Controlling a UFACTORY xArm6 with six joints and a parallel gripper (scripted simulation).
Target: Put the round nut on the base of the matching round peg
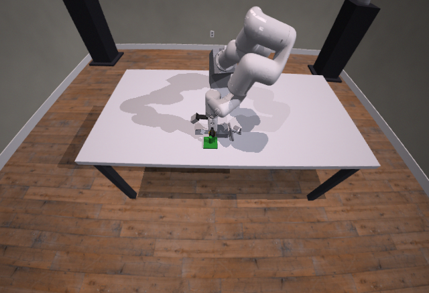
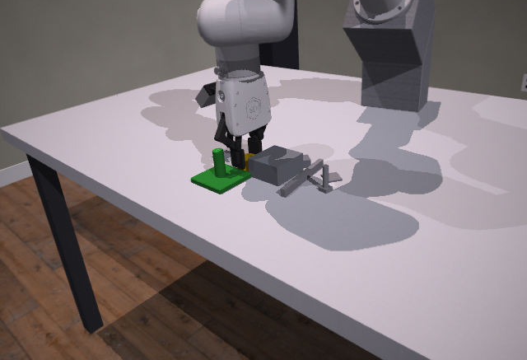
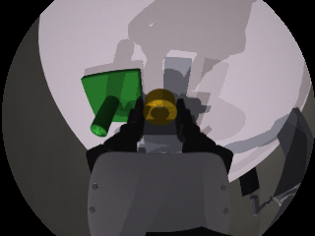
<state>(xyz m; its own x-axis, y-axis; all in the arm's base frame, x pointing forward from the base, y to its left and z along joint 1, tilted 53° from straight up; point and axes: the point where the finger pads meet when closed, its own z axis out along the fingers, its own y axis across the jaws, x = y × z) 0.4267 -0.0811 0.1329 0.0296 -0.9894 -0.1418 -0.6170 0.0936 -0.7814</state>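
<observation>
Now: the grey block 20 mm behind my hand, 60 mm to the left of it and 10 mm below it. The rest, counted from my hand: long handle 30 mm behind, 120 mm to the left, 20 mm below.
</observation>
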